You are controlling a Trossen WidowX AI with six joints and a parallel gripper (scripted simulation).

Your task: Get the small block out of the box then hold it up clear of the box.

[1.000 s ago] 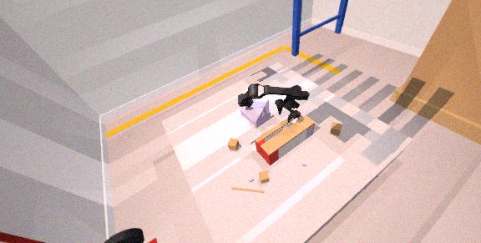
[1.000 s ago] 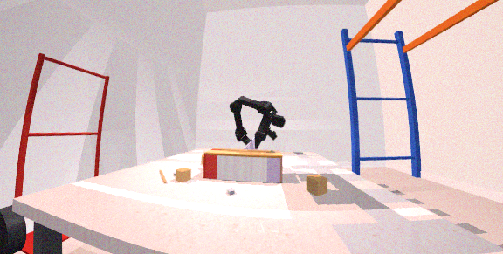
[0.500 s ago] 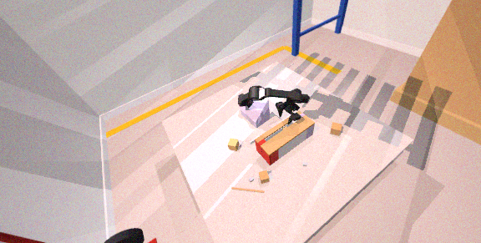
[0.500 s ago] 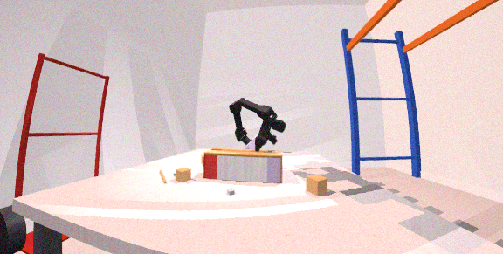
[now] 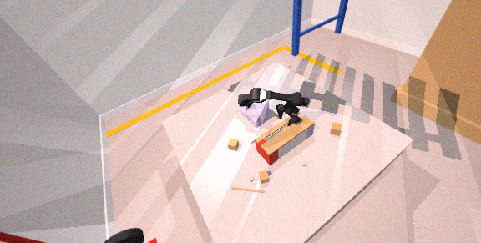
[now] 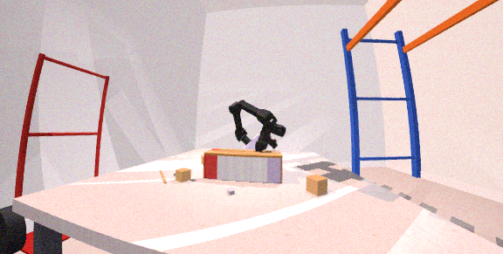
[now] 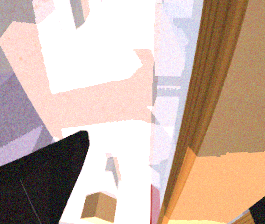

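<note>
The long box lies 4 cm ahead of my gripper tip, 6 cm to the right of it and 3 cm below it. The rest, counted from my gripper tip: thin stick 24 cm ahead, 43 cm to the right, 9 cm below.
</note>
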